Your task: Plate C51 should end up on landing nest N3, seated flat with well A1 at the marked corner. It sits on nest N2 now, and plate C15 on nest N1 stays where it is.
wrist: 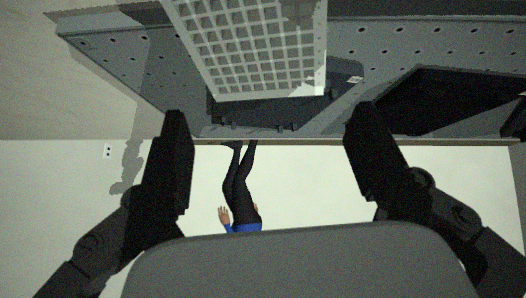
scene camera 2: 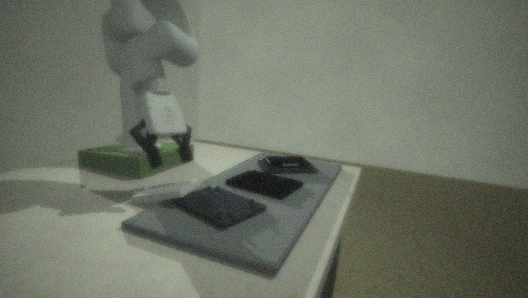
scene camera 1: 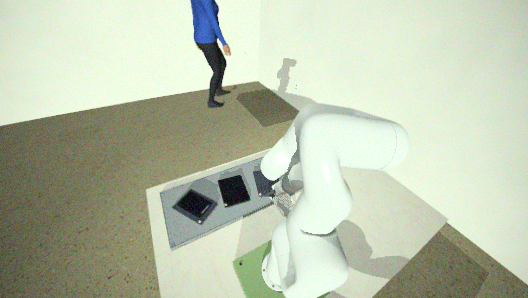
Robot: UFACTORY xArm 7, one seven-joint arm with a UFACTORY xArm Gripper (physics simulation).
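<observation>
My gripper [scene camera 2: 170, 159] [wrist: 270, 124] is open and empty, above the table on the robot-base side of the nests; the arm mostly hides it in scene camera 1. A dark nest [scene camera 1: 262, 182] [scene camera 2: 222, 205] [wrist: 280, 112] with corner clips and a small white label bears no seated plate. A black plate [scene camera 1: 233, 190] [scene camera 2: 265, 184] [wrist: 450, 100] lies flat at the middle nest. Another black plate [scene camera 1: 194, 203] [scene camera 2: 290, 163] sits in a rotated nest at the far end from the dark nest. The plate and nest names are unreadable.
A white gridded plate [scene camera 1: 283, 202] [scene camera 2: 165, 192] [wrist: 255, 50] lies tilted beside the dark nest, overhanging the board edge. The grey perforated board [scene camera 1: 175, 235] [scene camera 2: 280, 230] [wrist: 425, 42] bears the nests. The arm stands on a green base [scene camera 1: 250, 265] [scene camera 2: 115, 162]. A person [scene camera 1: 212, 55] [wrist: 242, 195] stands beyond the table.
</observation>
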